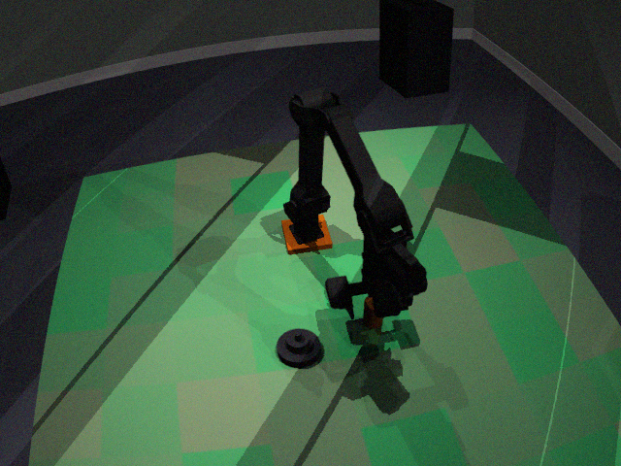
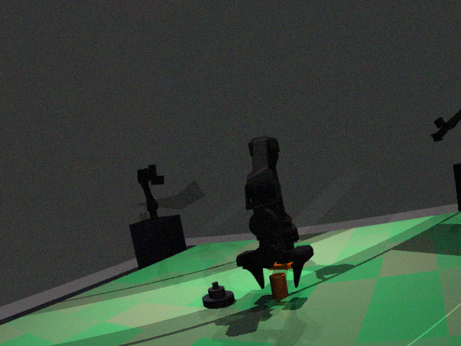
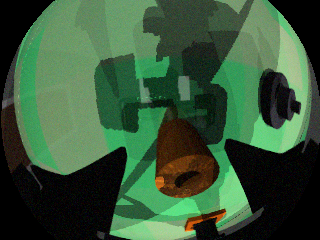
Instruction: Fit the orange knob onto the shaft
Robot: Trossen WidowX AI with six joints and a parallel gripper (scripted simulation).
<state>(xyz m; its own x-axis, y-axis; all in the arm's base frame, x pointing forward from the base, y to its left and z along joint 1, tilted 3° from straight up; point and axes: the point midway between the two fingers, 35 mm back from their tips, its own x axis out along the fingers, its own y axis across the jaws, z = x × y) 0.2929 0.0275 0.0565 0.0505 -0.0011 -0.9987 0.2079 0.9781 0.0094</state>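
The orange knob is right at my gripper tip. From my gripper tip the other things lie so: dark round pedestal: 10 mm ahead, 160 mm to the right, 10 mm above.
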